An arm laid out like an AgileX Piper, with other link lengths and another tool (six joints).
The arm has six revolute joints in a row. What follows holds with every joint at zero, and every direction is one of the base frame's. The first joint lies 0.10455 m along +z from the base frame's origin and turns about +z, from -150 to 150 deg. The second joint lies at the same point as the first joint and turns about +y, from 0 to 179.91 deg. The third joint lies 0.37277 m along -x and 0.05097 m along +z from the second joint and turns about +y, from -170 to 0 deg. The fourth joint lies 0.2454 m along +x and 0.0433 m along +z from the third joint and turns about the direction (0.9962, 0, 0.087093), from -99.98 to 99.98 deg. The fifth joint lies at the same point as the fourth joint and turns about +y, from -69.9 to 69.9 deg. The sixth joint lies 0.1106 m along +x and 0.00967 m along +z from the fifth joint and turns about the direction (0.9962, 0, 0.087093), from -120 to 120 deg. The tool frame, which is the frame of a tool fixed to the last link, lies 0.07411 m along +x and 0.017 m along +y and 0.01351 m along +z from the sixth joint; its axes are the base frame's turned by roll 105.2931, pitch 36.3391 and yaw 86.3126 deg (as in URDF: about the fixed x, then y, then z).
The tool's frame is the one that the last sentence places.
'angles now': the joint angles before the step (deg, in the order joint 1, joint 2, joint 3, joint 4, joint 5, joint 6). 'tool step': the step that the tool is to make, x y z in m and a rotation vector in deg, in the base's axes. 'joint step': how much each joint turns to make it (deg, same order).
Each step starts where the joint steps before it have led.
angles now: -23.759 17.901 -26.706 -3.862 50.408 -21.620
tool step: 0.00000 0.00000 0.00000 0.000 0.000 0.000
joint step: 0.000 0.000 0.000 0.000 0.000 0.000
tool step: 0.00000 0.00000 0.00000 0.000 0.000 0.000
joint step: 0.000 0.000 0.000 0.000 0.000 0.000
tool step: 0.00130 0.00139 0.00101 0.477 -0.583 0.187
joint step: -0.002 0.000 -0.001 0.700 -0.341 -0.004
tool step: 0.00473 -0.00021 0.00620 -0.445 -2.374 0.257
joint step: 0.000 -0.001 0.041 0.594 -2.395 0.002
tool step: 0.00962 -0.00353 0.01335 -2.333 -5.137 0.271
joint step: -0.001 0.001 0.569 0.000 -6.217 -0.001
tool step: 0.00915 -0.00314 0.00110 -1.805 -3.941 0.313
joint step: 0.005 0.000 2.772 -0.006 -7.114 0.007
